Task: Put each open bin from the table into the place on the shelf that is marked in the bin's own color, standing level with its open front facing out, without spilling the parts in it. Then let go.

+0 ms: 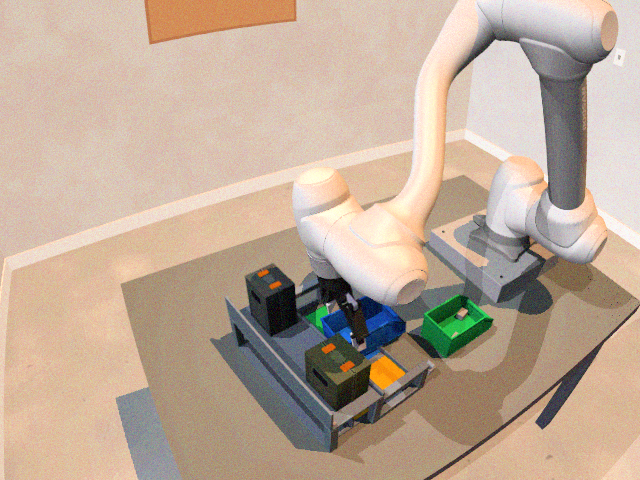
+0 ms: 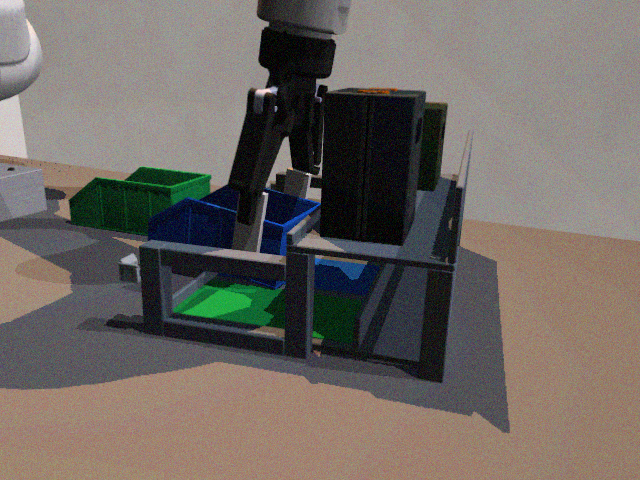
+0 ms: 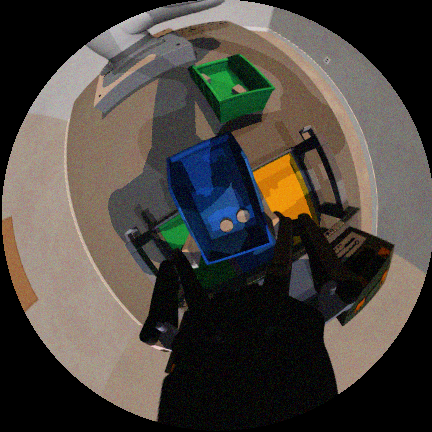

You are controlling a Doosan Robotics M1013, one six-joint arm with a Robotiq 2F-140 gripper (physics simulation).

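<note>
A blue bin with two round parts is held about level in the middle of the shelf, its low open front toward the robot base. My gripper is shut on the blue bin across its side walls. Whether its floor touches the shelf is hidden. The blue mark shows behind and under it. The green mark and orange mark lie either side. A green bin with small parts stands on the table.
A black case stands on the shelf's upper board behind the green place. An olive case stands there behind the orange place. Rails and posts bound the shelf's ends. The robot base stands beyond the green bin.
</note>
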